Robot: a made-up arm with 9 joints. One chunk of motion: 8 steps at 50 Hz.
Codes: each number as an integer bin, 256 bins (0 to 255) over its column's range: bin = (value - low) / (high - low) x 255, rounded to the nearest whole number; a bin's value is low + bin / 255 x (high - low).
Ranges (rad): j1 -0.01..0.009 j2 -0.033..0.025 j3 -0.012..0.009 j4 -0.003..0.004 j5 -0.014..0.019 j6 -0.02..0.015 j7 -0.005..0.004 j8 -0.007..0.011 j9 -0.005..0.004
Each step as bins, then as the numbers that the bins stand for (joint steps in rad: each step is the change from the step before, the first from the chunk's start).
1 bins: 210 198 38 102 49 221 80 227 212
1 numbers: 0.00565 0.01204 -0.00887 -0.00020 -0.00766 0.01033 -0.00218 0.00902 0.00248
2 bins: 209 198 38 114 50 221 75 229 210
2 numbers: 0.00557 0.01204 -0.00887 0.00013 -0.00753 0.01033 -0.00235 0.00916 0.00241
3 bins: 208 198 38 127 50 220 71 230 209
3 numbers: 0.00550 0.01204 -0.00887 0.00049 -0.00753 0.01020 -0.00249 0.00924 0.00238
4 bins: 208 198 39 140 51 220 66 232 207
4 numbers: 0.00550 0.01204 -0.00879 0.00084 -0.00740 0.01020 -0.00267 0.00938 0.00231
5 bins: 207 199 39 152 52 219 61 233 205
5 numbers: 0.00542 0.01226 -0.00879 0.00117 -0.00727 0.01006 -0.00285 0.00945 0.00224
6 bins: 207 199 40 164 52 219 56 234 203
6 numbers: 0.00542 0.01226 -0.00871 0.00150 -0.00727 0.01006 -0.00302 0.00952 0.00216
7 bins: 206 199 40 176 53 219 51 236 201
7 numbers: 0.00535 0.01226 -0.00871 0.00183 -0.00714 0.01006 -0.00320 0.00966 0.00209
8 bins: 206 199 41 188 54 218 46 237 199
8 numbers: 0.00535 0.01226 -0.00862 0.00216 -0.00701 0.00992 -0.00338 0.00973 0.00202
